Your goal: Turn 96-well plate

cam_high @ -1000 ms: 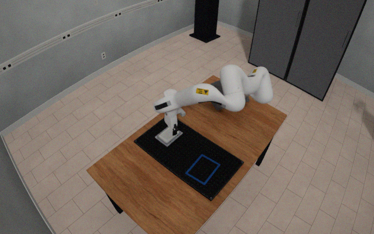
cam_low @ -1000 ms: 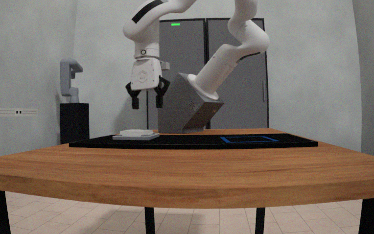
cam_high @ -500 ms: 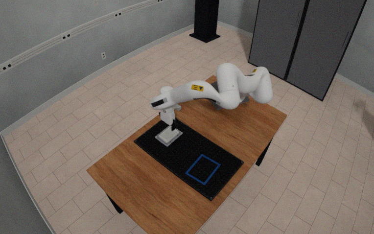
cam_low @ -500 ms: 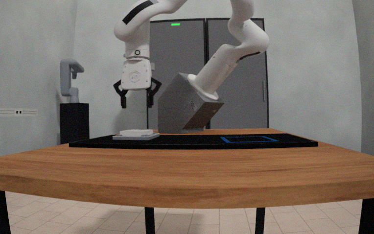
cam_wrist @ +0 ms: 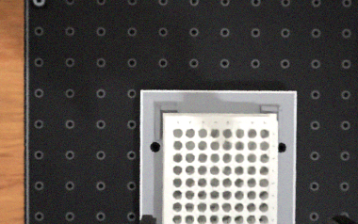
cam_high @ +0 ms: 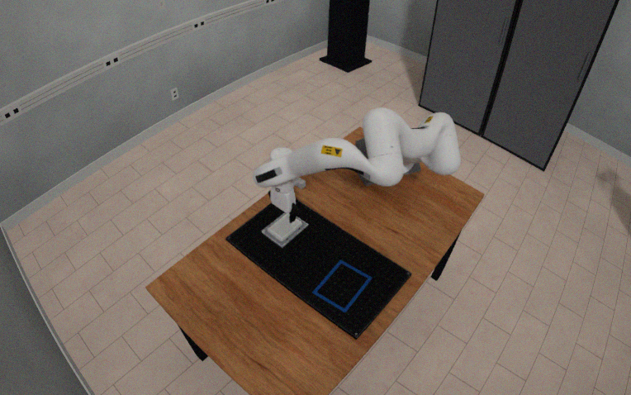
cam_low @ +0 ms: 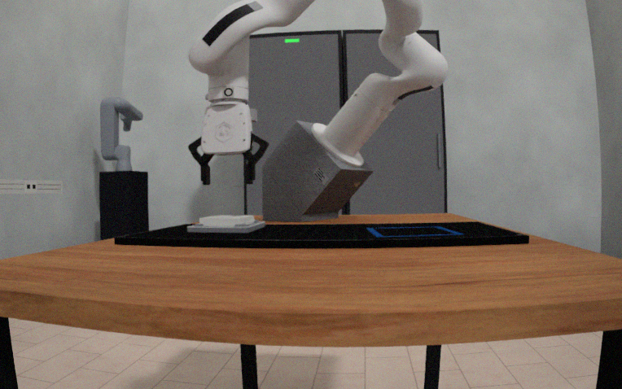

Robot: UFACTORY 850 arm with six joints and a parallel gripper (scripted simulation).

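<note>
Right now my hand is 80 mm above the white 96-well plate. Also, from my hand: grey plate nest 90 mm below.
</note>
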